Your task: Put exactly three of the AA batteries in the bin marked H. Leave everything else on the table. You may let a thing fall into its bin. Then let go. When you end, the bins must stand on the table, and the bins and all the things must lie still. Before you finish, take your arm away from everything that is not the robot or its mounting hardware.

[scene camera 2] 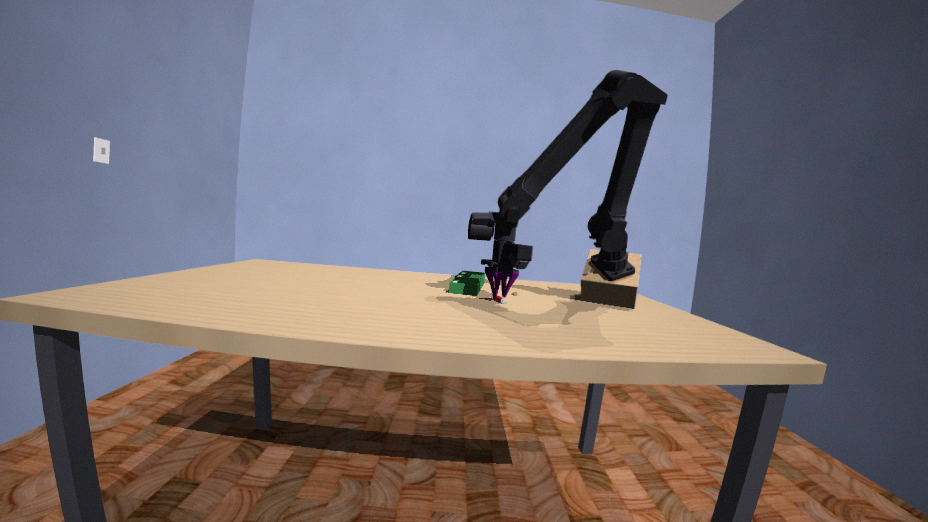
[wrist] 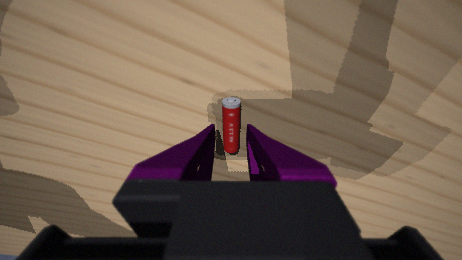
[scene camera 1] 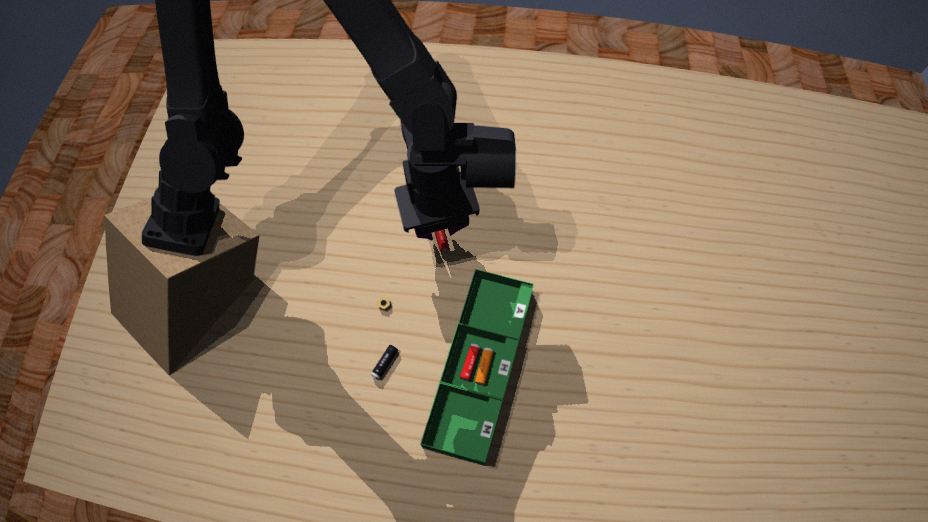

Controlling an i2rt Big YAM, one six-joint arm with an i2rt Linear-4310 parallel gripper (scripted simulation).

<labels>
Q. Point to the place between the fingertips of the gripper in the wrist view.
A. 230,130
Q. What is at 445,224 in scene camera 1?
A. The gripper.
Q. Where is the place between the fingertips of the gripper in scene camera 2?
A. At 499,297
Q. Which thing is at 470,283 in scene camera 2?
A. A green bin row.
</labels>
